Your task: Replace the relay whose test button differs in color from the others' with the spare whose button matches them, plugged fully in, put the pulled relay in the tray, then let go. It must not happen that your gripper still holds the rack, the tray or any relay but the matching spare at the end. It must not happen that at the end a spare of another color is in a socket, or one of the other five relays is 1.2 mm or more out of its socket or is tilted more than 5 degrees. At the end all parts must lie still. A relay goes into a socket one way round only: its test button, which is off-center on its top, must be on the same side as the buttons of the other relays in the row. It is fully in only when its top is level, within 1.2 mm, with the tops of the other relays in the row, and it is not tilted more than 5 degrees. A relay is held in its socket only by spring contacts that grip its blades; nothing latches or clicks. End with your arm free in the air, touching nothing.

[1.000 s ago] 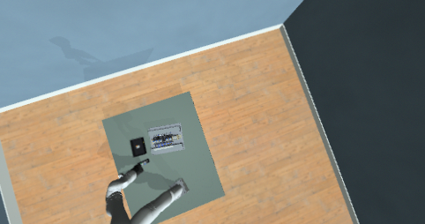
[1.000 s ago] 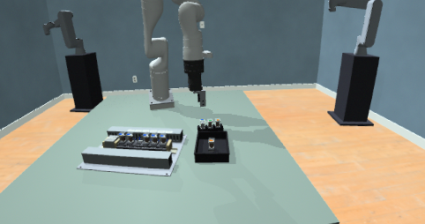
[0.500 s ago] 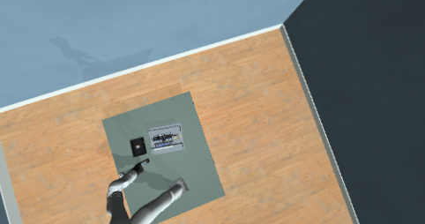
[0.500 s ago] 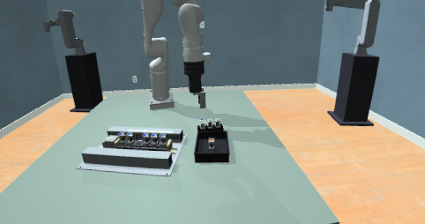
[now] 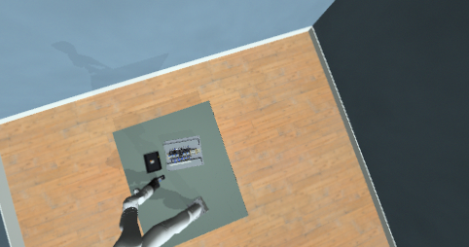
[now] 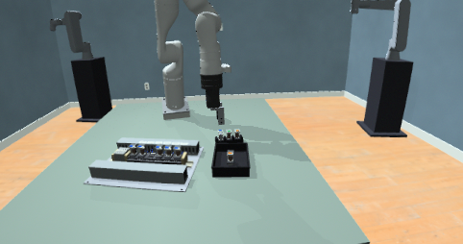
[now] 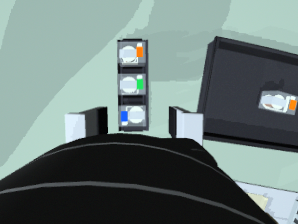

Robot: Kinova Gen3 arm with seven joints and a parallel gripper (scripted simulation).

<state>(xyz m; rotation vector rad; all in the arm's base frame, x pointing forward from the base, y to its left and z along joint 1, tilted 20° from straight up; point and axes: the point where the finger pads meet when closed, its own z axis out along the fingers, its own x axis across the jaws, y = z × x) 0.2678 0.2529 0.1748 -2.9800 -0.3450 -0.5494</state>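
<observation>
My gripper is now 1 cm past the small black stand, 3 cm to the right of it and 10 cm above it. Round my hand: black tray (15 cm ahead, 5 cm to the left, 9 cm below).
</observation>
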